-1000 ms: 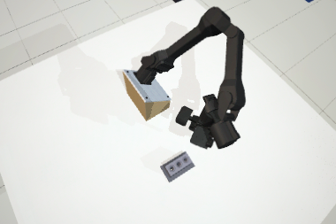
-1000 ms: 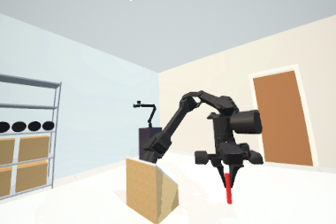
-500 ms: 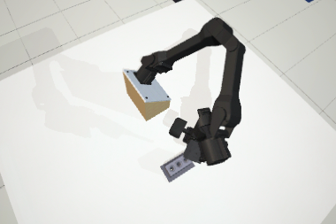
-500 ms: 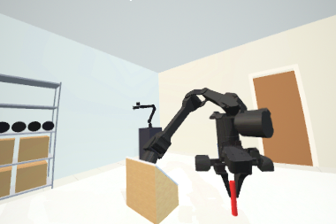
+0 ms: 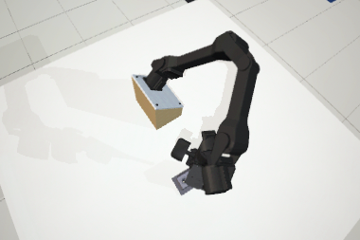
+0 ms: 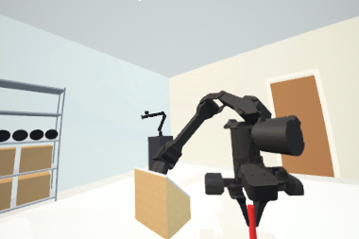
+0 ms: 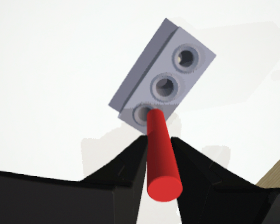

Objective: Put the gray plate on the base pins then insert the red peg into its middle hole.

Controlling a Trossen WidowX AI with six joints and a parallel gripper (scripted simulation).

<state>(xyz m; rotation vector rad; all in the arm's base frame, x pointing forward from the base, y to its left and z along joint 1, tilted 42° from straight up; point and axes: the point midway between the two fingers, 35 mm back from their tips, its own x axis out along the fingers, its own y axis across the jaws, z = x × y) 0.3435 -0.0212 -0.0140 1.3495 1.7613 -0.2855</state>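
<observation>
Now: gripper tip 70 mm above the gray plate and 20 mm to the left of it. The rest, counted from my gripper tip: red peg (right at my gripper tip); flat gray base (110 mm below, 20 mm to the right).
</observation>
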